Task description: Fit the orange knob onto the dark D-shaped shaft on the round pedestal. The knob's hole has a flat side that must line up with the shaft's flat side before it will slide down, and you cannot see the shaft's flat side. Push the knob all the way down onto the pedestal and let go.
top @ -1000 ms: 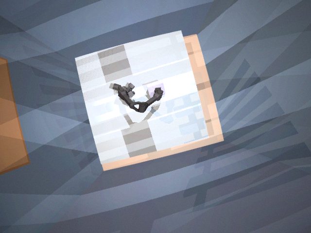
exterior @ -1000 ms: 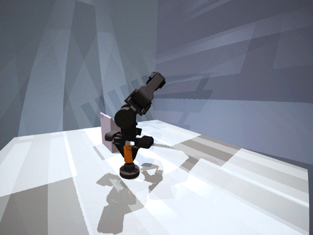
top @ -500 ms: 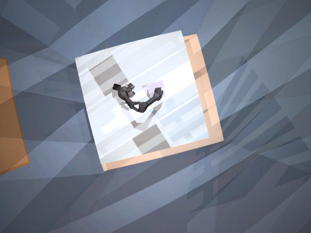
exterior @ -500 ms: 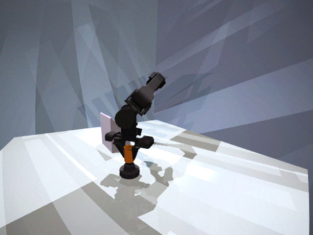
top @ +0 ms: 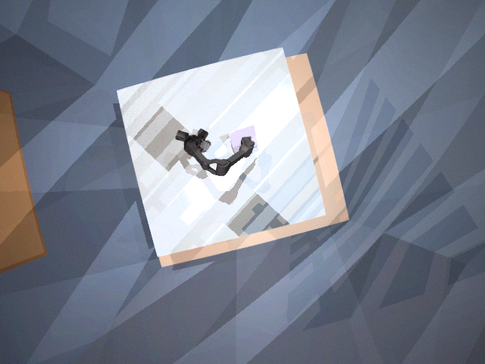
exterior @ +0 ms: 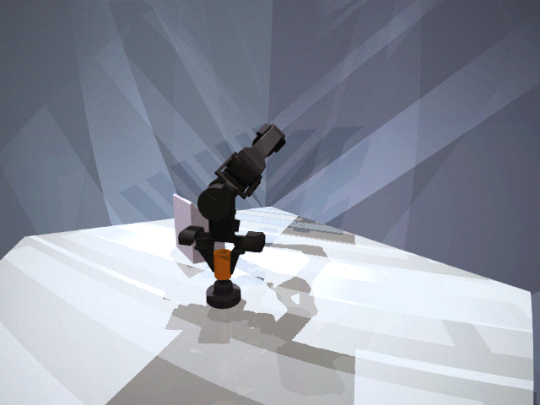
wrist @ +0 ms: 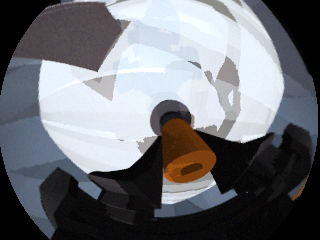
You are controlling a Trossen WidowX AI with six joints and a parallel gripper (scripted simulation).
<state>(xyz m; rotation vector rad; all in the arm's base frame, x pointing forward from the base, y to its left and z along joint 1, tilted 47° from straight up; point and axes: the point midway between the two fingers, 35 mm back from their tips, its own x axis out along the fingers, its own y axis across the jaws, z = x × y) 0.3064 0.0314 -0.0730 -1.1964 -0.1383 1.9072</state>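
My gripper tip is now 2 cm below the orange knob. From my gripper tip the other things lie so: dark round pedestal 4 cm below.
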